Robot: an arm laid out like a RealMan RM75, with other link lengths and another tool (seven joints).
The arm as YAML. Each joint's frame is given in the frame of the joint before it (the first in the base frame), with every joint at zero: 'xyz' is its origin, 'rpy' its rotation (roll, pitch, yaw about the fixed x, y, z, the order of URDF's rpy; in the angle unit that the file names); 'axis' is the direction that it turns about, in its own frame. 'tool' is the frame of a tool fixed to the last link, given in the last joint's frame.
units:
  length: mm
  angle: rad
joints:
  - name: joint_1
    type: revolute
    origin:
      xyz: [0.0, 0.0, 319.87]
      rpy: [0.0, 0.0, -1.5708]
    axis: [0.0, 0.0, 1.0]
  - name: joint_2
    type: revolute
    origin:
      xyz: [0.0, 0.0, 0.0]
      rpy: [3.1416, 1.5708, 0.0]
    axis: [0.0, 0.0, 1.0]
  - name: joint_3
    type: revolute
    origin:
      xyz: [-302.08, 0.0, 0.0]
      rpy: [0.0, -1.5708, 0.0]
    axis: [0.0, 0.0, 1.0]
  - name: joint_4
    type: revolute
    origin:
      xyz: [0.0, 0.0, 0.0]
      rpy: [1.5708, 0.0, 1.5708]
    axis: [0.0, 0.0, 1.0]
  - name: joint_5
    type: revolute
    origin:
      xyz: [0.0, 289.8, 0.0]
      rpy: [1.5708, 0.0, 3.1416]
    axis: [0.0, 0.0, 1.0]
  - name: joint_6
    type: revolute
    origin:
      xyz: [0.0, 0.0, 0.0]
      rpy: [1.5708, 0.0, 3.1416]
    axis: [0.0, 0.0, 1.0]
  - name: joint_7
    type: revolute
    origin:
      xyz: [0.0, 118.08, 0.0]
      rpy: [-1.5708, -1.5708, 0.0]
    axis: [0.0, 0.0, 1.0]
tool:
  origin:
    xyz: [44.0, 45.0, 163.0]
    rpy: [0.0, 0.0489, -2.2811]
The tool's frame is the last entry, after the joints.
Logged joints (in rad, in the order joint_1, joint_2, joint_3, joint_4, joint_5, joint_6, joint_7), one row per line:
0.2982 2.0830 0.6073 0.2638 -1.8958 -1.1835 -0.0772
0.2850 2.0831 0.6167 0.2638 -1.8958 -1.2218 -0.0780
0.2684 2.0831 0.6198 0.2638 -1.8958 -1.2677 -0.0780
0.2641 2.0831 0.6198 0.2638 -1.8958 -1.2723 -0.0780
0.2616 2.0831 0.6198 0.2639 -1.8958 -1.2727 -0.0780
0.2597 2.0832 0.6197 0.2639 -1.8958 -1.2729 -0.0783
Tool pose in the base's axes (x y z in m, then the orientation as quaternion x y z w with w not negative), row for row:
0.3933 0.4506 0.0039 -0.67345 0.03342 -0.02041 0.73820
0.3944 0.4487 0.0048 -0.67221 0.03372 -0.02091 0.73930
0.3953 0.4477 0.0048 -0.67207 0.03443 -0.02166 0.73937
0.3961 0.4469 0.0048 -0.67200 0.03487 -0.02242 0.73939
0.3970 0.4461 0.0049 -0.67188 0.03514 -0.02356 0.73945
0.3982 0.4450 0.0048 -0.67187 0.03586 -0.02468 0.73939
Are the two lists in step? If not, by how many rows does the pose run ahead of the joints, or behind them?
The pose runs 2 rows ahead of the joints: the pose in row i belongs to the joints in row i + 2.
